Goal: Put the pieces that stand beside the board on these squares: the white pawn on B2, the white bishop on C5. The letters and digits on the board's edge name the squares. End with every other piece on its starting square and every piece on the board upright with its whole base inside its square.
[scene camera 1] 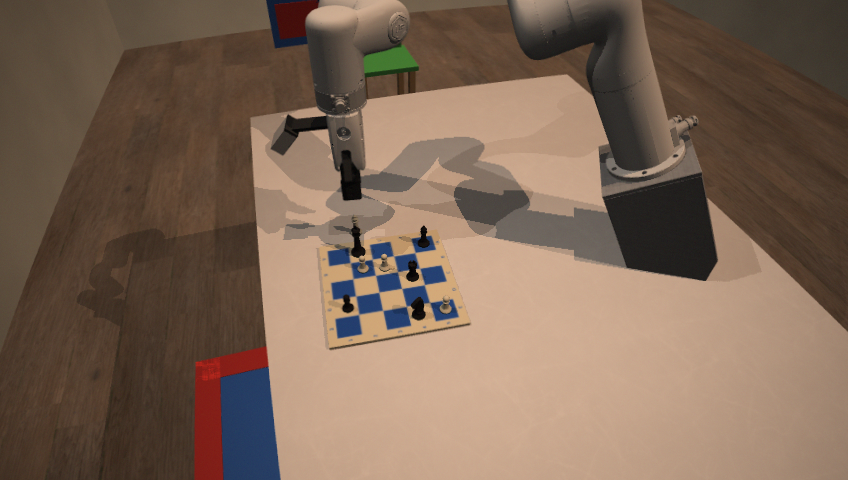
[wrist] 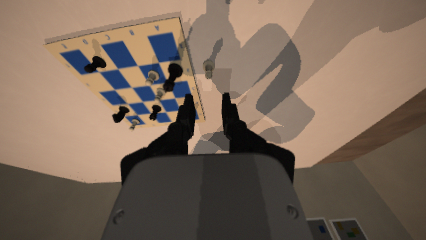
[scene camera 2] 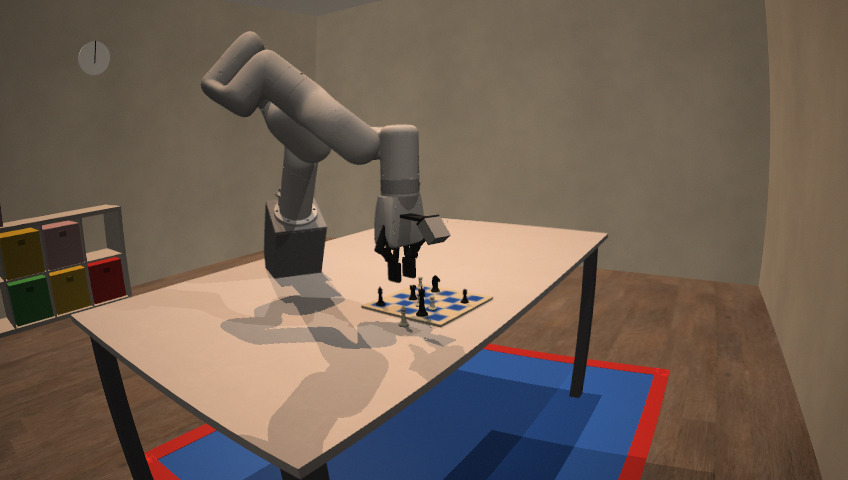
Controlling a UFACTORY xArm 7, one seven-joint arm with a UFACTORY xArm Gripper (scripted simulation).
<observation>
gripper: scene camera 1; wrist; scene camera 2 402, 279
chessboard: scene camera 1; wrist; scene camera 2 447, 301
same spot on chessboard: (wrist: 130, 52) = (scene camera 1: 340, 280)
same spot on gripper: (wrist: 175, 141) = (scene camera 1: 341, 174)
</observation>
